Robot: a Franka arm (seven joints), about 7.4 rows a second.
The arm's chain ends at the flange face. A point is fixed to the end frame.
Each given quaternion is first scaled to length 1.
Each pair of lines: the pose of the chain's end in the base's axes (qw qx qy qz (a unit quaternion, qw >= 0); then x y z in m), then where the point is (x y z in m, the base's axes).
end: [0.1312 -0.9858 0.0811 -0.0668 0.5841 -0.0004 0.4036]
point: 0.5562 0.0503 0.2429
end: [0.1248 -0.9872 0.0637 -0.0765 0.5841 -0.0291 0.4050]
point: 0.5583 0.0180 0.2429
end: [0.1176 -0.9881 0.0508 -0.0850 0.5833 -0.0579 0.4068]
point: 0.5596 -0.0142 0.2434
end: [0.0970 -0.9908 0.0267 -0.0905 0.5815 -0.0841 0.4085]
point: 0.5584 -0.0490 0.2430
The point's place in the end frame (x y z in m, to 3 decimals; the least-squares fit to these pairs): -0.054 -0.001 0.162
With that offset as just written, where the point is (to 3 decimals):
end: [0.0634 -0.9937 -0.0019 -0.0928 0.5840 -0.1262 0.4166]
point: 0.561 -0.104 0.249
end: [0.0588 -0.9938 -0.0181 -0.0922 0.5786 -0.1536 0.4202]
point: 0.555 -0.134 0.252
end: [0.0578 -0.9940 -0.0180 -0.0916 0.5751 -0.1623 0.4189]
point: 0.551 -0.144 0.251
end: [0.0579 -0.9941 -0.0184 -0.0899 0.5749 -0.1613 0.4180]
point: 0.550 -0.143 0.250
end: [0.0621 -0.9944 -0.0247 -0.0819 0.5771 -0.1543 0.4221]
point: 0.550 -0.135 0.255
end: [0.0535 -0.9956 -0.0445 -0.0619 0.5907 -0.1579 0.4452]
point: 0.556 -0.143 0.279
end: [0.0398 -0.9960 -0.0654 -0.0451 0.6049 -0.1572 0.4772]
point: 0.565 -0.149 0.311
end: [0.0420 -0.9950 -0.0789 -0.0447 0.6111 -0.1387 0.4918]
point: 0.571 -0.131 0.326
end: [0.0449 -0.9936 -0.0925 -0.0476 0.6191 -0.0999 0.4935]
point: 0.580 -0.093 0.327
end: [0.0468 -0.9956 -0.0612 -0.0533 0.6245 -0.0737 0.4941]
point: 0.587 -0.063 0.328
